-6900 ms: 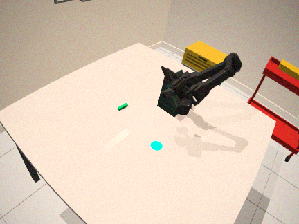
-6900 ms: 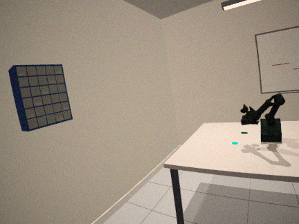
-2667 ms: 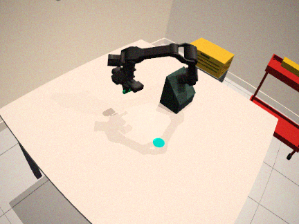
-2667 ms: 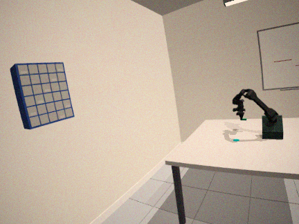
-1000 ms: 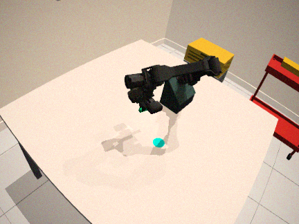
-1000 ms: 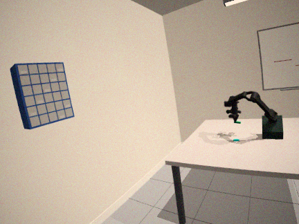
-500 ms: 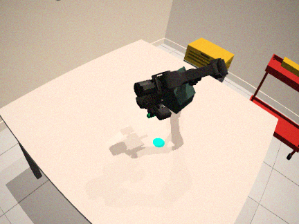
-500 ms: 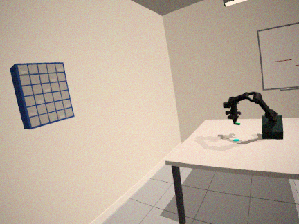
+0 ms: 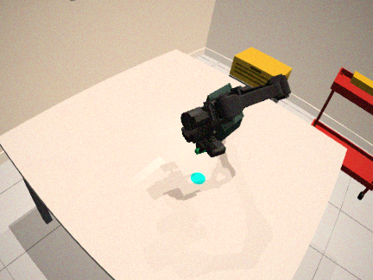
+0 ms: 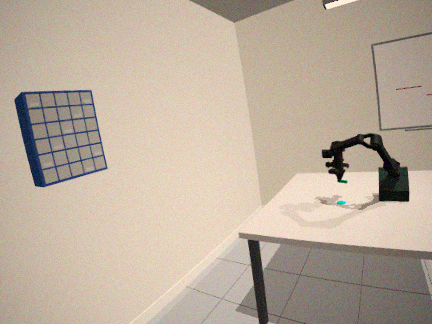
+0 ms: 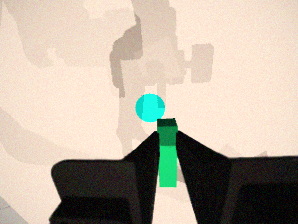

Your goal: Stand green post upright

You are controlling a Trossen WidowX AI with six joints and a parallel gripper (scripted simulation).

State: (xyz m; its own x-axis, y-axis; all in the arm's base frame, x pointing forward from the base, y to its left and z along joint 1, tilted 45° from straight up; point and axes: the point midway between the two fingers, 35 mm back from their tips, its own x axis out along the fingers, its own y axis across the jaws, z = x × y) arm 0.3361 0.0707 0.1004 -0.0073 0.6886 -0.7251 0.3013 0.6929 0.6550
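Right now the cyan circle is 1 cm behind my gripper tip, 3 cm to the left of it and 15 cm below it. Round my gripper tip: green post 2 cm behind, 1 cm to the left.
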